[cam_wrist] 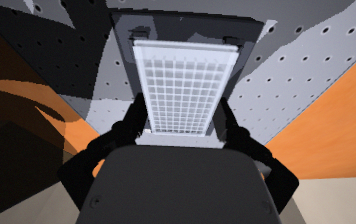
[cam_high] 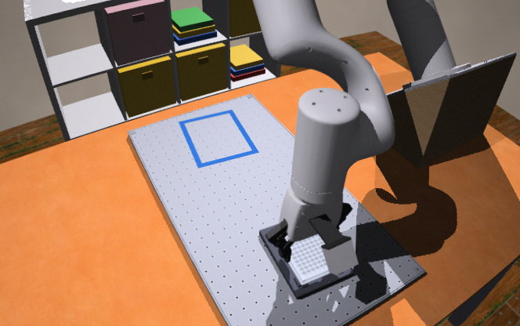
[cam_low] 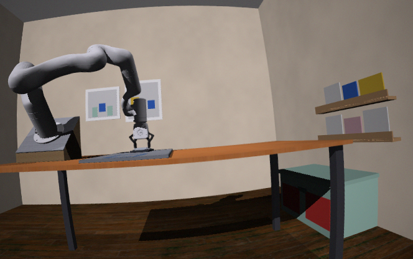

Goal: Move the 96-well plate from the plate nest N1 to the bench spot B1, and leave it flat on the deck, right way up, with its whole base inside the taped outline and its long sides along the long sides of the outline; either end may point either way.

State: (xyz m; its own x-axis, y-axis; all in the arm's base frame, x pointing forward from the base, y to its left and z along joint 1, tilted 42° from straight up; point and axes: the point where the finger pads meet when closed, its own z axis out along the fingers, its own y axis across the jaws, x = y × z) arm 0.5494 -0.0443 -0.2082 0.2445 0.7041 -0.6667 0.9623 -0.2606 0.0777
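Right now my hand is 1 cm above the 96-well plate. From my hand the other things lie so: dark plate nest: 2 cm below.
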